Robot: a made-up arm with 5 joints.
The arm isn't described. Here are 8 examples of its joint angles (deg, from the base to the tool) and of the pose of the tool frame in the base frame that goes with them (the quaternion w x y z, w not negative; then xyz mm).
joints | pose
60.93 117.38 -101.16 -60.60 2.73 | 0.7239 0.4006 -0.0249 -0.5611 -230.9 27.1 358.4
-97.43 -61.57 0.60 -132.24 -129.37 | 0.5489 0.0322 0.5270 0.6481 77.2 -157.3 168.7
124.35 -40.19 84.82 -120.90 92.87 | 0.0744 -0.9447 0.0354 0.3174 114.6 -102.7 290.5
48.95 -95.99 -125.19 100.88 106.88 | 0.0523 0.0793 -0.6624 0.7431 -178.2 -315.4 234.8
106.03 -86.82 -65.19 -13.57 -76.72 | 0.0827 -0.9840 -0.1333 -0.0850 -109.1 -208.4 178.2
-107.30 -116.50 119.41 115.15 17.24 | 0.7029 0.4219 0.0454 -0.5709 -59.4 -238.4 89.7
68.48 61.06 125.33 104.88 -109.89 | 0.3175 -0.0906 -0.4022 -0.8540 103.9 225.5 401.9
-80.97 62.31 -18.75 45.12 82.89 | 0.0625 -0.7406 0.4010 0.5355 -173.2 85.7 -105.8
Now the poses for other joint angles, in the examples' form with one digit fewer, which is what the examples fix.
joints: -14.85 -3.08 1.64 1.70 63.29
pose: 0.855 0.061 -0.132 -0.498 -321 -57 268
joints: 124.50 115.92 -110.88 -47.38 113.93
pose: 0.152 0.187 -0.172 0.955 31 -83 405
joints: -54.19 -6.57 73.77 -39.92 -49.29
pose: 0.886 -0.457 0.063 -0.042 -325 112 66
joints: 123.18 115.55 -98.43 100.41 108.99
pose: 0.134 0.070 -0.864 -0.479 -20 194 301
